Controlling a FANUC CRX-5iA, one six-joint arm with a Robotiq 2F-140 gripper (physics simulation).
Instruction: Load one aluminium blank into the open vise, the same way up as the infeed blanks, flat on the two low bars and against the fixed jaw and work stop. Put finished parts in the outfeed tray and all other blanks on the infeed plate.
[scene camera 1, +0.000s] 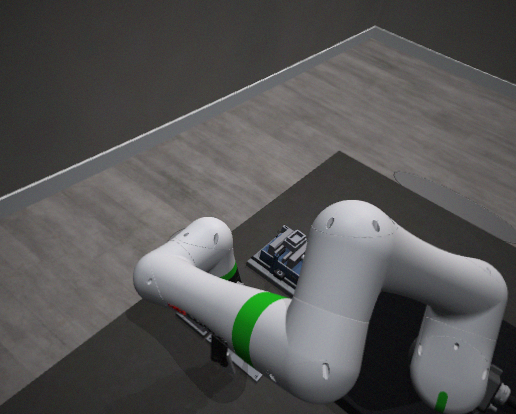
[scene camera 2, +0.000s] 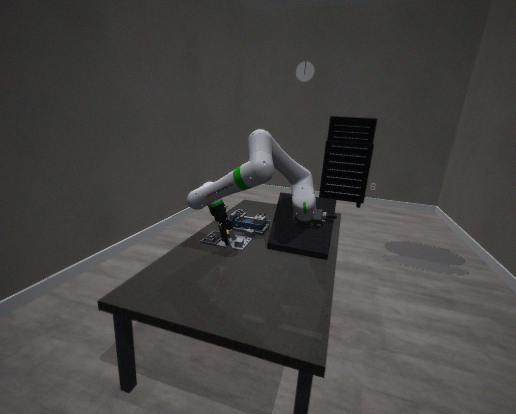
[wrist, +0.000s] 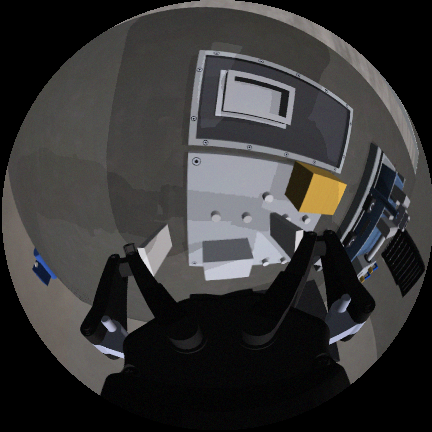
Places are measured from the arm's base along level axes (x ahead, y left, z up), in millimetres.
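Pixels of known places: gripper, fingertip midpoint: (scene camera 2: 232, 244) (wrist: 219, 229); arm's base at its link origin: (scene camera 2: 305, 217).
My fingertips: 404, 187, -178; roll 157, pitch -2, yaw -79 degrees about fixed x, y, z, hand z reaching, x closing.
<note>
For each thing: its top centre in the pictures, then the offset to it from my fingertips, as dx, dy, dz.
- light infeed plate at its top centre: (wrist: 262, 225) (scene camera 1: 253, 335) (scene camera 2: 235, 241) +4, -56, -2
- grey aluminium blank at its top centre: (wrist: 227, 270) (scene camera 2: 239, 239) -39, -11, +34
- part with a rectangular pocket, top centre: (wrist: 262, 95) +149, -16, +31
- blue vise at its top centre: (wrist: 386, 244) (scene camera 1: 310, 254) (scene camera 2: 247, 214) +18, -333, +89
- yellow block at its top centre: (wrist: 325, 196) (scene camera 2: 227, 231) +73, -103, +34
- grey square piece with a pocket, top centre: (wrist: 405, 223) (scene camera 1: 296, 236) +83, -352, +105
My gripper (wrist: 219, 229) (scene camera 2: 226, 243) is open and empty, low over the light infeed plate (wrist: 225, 180) (scene camera 2: 233, 246) (scene camera 1: 247, 367). A grey aluminium blank (wrist: 227, 251) (scene camera 2: 240, 241) sits at the plate's near edge, between the fingers' directions in the wrist view and apart from both pads. A part with a rectangular pocket (wrist: 291, 105) lies in the dark outfeed tray (wrist: 195, 100) (scene camera 2: 205, 241). The blue vise (wrist: 375, 215) (scene camera 1: 267, 262) (scene camera 2: 250, 223) stands beside the plate. The arm hides part of it; its bars and seat are not clear.
A yellow block (wrist: 322, 192) (scene camera 2: 228, 233) stands by the infeed plate's corner nearest the tray and vise. Small round pegs (wrist: 247, 218) rise from the plate. A grey square piece with a pocket (scene camera 1: 296, 238) shows above the vise. The black base plate (scene camera 2: 300, 242) lies under the arm.
</note>
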